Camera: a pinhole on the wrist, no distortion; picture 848 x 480 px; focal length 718.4 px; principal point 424.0 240.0 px. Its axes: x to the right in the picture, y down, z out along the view. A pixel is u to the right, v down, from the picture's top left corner.
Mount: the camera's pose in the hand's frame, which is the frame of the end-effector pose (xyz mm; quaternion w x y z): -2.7 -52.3 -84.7 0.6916 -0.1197 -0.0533 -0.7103
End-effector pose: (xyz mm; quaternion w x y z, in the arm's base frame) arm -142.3 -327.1 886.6 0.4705 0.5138 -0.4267 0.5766
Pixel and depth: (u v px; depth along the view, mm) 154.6 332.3 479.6
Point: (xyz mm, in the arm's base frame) -313.6 -682.4 1026.9
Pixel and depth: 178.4 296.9 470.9
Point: -294.1 -679.7 1001.7
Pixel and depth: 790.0 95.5 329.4
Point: 42.9 -578.9 878.8
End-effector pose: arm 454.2 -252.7 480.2 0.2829 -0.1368 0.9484 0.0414
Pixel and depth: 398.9 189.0 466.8
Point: 616.4 -123.8 169.7
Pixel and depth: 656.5 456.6 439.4
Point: 533.9 -321.7 84.2
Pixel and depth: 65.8 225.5 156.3
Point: 453.6 -189.1 434.8
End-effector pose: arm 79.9 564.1 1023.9 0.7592 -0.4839 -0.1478 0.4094
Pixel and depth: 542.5 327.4 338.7
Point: -20.5 767.4 1157.5
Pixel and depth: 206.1 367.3 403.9
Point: -96.4 844.4 998.4
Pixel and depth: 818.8 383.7 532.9
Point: -30.5 939.3 1419.2
